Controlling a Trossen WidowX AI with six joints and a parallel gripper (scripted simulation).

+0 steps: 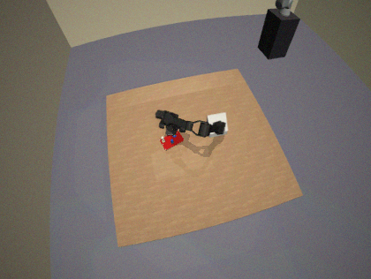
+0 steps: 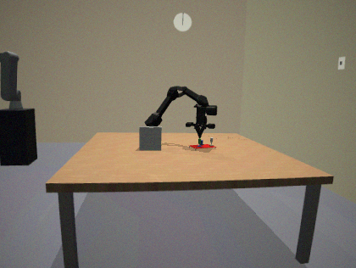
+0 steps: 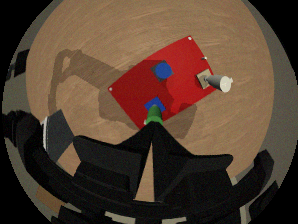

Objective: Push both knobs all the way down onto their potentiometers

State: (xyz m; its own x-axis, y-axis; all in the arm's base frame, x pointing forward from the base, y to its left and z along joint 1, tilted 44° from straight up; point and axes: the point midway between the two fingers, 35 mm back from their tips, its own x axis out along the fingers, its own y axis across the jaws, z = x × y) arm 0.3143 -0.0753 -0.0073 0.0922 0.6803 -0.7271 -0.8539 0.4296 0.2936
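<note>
Now: gripper tip 2 cm above the green knob. Also, from my gripper tip: grey knob: 9 cm ahead, 2 cm to the left, 1 cm below.
</note>
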